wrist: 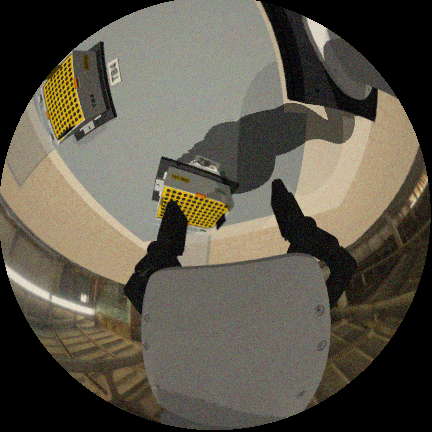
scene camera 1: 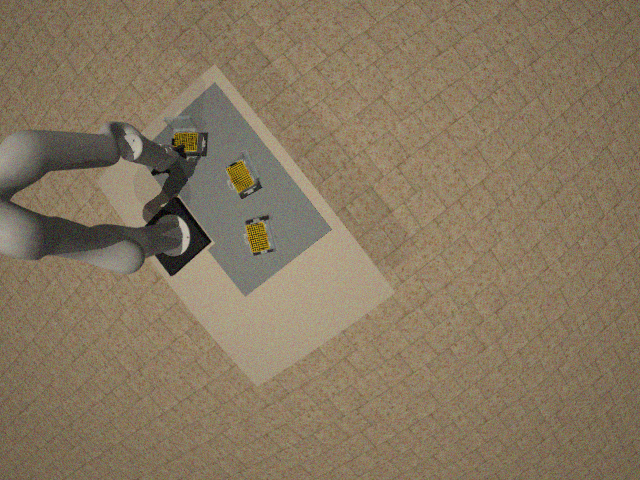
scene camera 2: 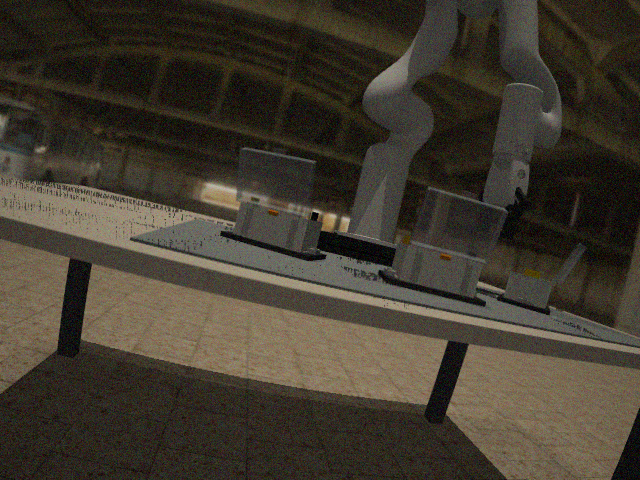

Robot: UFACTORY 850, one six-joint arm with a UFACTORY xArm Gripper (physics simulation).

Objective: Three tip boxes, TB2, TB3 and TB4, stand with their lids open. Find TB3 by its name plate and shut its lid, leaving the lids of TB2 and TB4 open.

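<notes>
TB3 point(scene camera 1: 258, 236) point(scene camera 2: 276, 227) stands nearest the mat's lower corner in scene camera 1; its clear lid point(scene camera 2: 276, 175) stands open. It does not show in the wrist view. TB4 point(scene camera 1: 240, 177) point(scene camera 2: 439, 271) point(wrist: 64, 97) is the middle box, its plate point(wrist: 114, 71) readable, its lid point(scene camera 2: 460, 222) point(wrist: 25, 150) open. TB2 point(scene camera 1: 185, 141) point(scene camera 2: 527, 289) point(wrist: 195, 206) has its lid point(scene camera 2: 569, 263) leaning open; its plate is partly hidden and unreadable. My gripper point(scene camera 2: 511, 219) point(wrist: 224, 200) is open and empty above and beside TB2, its left finger overlapping TB2 in the wrist view.
The boxes stand on a grey-blue mat point(scene camera 1: 289, 222) point(wrist: 165, 55) on a pale table point(scene camera 1: 310, 320) point(scene camera 2: 31, 229). The arm's black base plate point(scene camera 1: 199, 232) point(wrist: 295, 75) lies beside the mat. The arm reaches over the table from the left in scene camera 1.
</notes>
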